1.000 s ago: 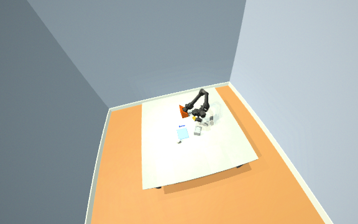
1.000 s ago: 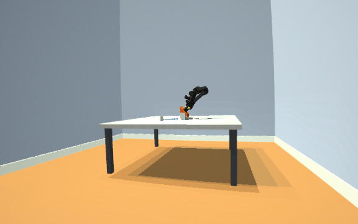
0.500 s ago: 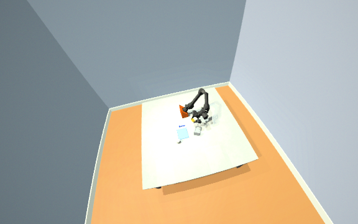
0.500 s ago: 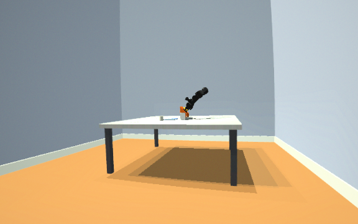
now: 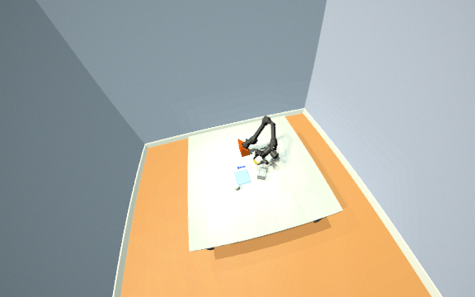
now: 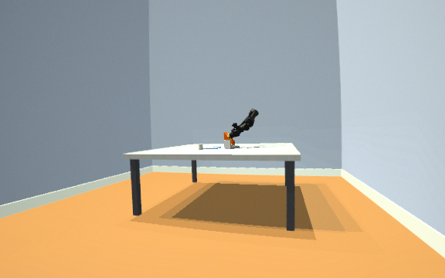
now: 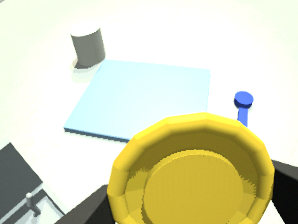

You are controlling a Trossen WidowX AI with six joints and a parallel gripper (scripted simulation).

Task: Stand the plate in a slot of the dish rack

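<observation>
Now: gripper tip 80 mm short of the see-through dish rack, 80 mm above it and 50 mm to the right of it. From my gripper tip the other things lie so: light blue mat: 150 mm to the right, 100 mm below, 70 mm ahead; white cup: 220 mm to the right, 170 mm ahead, 70 mm below; yellow plate: 10 mm to the left, 10 mm above.
</observation>
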